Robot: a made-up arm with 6 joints. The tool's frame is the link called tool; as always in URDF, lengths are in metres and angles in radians. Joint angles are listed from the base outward. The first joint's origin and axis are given. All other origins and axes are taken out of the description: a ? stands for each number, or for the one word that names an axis. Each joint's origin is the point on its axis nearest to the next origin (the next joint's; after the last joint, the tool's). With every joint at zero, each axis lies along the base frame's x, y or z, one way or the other. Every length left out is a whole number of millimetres.
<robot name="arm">
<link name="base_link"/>
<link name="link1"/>
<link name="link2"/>
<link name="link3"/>
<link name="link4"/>
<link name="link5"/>
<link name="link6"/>
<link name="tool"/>
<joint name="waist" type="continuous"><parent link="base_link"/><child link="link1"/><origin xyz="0.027 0.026 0.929"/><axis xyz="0 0 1"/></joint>
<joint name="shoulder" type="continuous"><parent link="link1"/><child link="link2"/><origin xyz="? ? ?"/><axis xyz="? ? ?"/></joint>
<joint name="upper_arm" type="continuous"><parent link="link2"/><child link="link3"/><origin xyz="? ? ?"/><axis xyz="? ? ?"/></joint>
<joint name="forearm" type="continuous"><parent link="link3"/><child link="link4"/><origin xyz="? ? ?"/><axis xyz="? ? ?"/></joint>
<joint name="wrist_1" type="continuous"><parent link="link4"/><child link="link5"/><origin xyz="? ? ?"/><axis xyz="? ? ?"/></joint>
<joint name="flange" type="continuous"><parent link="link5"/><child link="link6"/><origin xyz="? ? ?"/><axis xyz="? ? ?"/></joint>
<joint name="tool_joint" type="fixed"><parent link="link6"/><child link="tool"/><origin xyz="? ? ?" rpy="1.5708 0 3.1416"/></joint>
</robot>
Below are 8 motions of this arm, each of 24 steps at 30 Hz.
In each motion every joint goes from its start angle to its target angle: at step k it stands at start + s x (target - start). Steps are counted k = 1, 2, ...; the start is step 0. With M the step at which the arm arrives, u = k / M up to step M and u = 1 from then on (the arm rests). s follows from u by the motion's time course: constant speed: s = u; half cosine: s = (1 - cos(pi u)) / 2; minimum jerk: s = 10 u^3 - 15 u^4 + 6 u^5.
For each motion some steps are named. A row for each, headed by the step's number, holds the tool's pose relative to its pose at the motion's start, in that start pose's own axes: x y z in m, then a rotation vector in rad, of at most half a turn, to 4 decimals.
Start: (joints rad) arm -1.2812 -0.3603 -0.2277 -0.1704 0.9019 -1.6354
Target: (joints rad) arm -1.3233 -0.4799 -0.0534 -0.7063 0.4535 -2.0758
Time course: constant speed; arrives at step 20
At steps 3, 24:
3: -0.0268 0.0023 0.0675 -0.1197 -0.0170 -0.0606
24: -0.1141 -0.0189 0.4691 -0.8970 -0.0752 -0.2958

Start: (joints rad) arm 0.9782 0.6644 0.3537 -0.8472 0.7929 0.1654
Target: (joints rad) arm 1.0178 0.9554 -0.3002 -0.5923 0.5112 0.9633
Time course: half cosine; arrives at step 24
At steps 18, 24:
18: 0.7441 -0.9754 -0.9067 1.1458 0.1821 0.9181
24: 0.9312 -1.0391 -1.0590 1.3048 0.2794 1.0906

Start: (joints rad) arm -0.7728 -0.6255 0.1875 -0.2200 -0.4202 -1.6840
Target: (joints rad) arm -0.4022 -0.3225 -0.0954 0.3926 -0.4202 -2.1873
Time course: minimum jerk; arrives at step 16
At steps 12, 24:
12: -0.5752 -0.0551 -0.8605 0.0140 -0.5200 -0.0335
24: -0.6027 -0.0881 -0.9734 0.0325 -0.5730 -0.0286

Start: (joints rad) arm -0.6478 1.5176 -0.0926 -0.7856 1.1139 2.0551
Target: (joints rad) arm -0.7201 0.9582 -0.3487 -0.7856 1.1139 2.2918
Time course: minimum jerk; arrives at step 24
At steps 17, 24:
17: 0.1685 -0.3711 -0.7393 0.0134 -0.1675 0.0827
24: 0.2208 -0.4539 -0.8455 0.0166 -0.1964 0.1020

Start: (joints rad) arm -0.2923 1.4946 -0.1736 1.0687 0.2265 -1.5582
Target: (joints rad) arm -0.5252 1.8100 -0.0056 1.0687 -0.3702 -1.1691
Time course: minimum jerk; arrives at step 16
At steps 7, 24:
7: -0.1376 -0.0015 -0.2447 0.0541 -0.2414 0.0661
24: -0.3325 -0.0968 -0.6167 0.1532 -0.5804 0.2920

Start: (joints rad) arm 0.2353 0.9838 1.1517 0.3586 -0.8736 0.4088
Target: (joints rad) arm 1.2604 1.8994 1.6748 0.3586 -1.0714 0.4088
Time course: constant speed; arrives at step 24
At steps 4, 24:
4: -0.0964 0.2033 0.5873 0.1265 0.1350 -0.0208
24: 0.6309 -0.3092 3.5908 0.9186 0.6019 -0.0966

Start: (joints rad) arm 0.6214 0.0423 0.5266 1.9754 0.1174 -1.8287
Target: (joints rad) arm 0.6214 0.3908 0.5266 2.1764 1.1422 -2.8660
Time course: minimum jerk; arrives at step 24
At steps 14, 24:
14: -0.2651 -0.5966 0.1454 -0.6104 0.5067 0.6464
24: -0.3216 -0.9237 0.2144 -0.9156 0.5970 1.1509

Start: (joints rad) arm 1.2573 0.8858 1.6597 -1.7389 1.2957 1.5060
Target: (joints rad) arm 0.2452 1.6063 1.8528 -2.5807 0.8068 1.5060
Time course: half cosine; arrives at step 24
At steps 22, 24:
22: -2.2343 -0.1525 -2.3594 -0.1970 -0.5171 0.1498
24: -2.2501 -0.1349 -2.4201 -0.2099 -0.5264 0.1476

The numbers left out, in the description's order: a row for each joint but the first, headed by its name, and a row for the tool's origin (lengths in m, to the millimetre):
shoulder: xyz 0.256 0.012 0, axis 0 1 0
upper_arm: xyz -0.008 0 1.509, axis 0 -1 0
forearm: xyz 1.529 0 0.235, axis -1 0 0
wrist_1: xyz 0 0.054 0.004, axis 0 -1 0
flange: xyz 0.163 0 -0.029, axis -1 0 0
tool: xyz 0 0.011 -0.005

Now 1 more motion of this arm.
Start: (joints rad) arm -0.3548 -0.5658 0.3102 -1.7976 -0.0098 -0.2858
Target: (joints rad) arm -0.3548 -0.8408 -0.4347 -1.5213 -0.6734 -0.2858
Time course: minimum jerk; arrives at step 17
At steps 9, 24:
9: 0.2241 0.1295 -0.3709 0.1003 -0.3645 0.2332
24: 0.5067 0.2484 -0.6796 0.0998 -0.6904 0.4281

